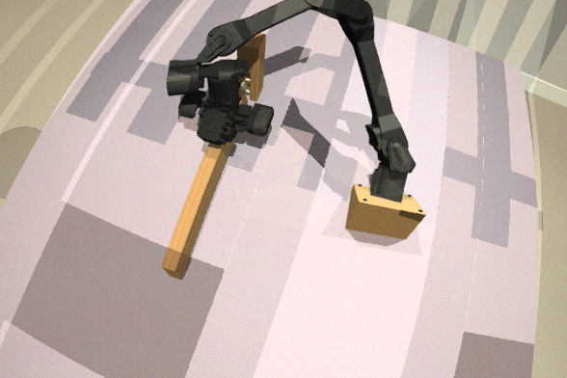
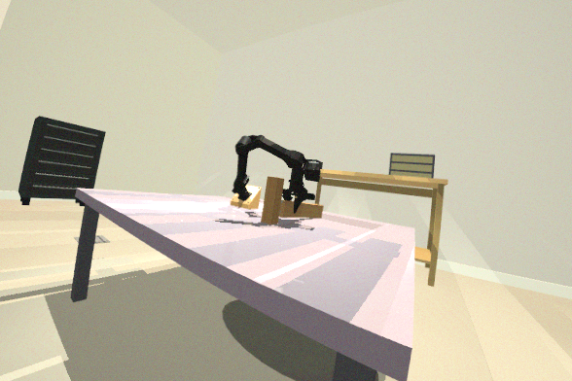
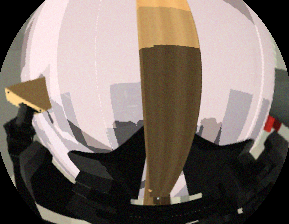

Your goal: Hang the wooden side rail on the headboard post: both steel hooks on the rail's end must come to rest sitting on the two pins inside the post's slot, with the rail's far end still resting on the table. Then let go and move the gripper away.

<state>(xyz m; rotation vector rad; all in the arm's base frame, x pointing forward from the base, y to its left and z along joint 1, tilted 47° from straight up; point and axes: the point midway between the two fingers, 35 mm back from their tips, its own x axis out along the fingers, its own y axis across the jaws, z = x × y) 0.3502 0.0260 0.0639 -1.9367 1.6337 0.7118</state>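
Now: gripper tip 1 cm short of the headboard post, 16 cm to the left of it and 4 cm below it.
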